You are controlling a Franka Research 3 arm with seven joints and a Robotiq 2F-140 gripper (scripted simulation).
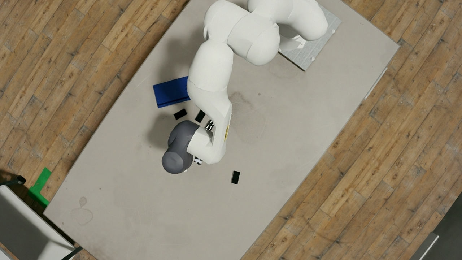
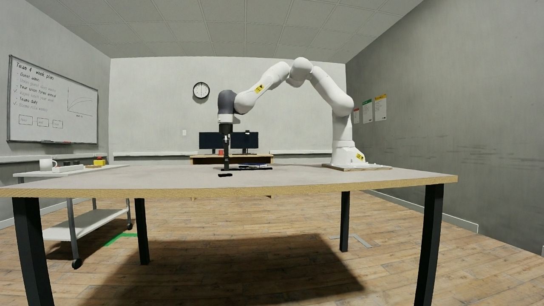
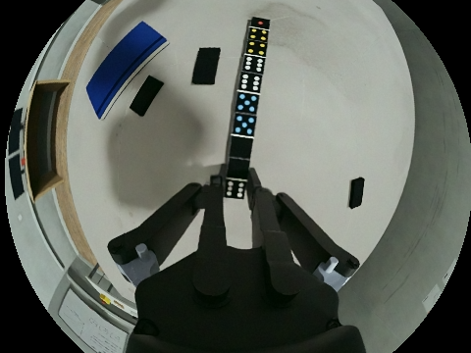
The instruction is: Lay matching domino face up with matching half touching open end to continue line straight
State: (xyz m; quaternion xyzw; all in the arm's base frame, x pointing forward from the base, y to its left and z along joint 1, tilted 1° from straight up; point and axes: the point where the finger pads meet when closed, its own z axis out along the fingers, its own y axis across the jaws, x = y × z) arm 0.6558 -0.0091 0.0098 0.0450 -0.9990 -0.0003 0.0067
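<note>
Right now the domino is 30 mm below my hand. From my hand the other things lie so: blue book (240 mm to the right, 150 mm behind, 30 mm below).
</note>
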